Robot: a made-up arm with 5 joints.
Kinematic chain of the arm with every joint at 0, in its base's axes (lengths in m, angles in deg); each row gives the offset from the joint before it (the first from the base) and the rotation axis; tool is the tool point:
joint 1: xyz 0 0 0.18 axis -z
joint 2: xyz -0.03 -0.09 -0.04 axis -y
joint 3: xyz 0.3 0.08 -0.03 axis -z
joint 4: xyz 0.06 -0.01 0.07 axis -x
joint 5: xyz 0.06 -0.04 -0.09 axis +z
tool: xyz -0.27 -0.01 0
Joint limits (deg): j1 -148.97..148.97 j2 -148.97..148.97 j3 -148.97..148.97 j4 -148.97..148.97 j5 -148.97..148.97
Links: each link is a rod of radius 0.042 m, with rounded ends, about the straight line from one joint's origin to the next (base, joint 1, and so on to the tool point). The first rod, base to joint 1, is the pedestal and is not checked.
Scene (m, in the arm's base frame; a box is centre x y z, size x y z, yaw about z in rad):
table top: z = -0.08
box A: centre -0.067 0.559 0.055 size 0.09 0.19 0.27 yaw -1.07
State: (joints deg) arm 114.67 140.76 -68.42 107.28 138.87
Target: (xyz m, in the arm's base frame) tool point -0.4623 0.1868 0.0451
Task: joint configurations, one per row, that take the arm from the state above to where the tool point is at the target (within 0.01 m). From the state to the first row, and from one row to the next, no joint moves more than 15 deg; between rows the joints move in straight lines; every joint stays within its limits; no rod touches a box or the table.
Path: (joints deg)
1: 102.45 135.46 -68.64 105.50 130.87
2: 90.23 130.17 -68.85 103.73 122.87
3: 78.01 124.87 -69.07 101.95 114.88
4: 65.79 119.57 -69.28 100.18 106.88
5: 53.42 125.43 -69.45 102.49 98.98
6: 41.05 131.29 -69.62 104.81 91.08
7: 28.68 137.14 -69.78 107.12 83.19
8: 16.30 143.00 -69.95 109.43 75.29

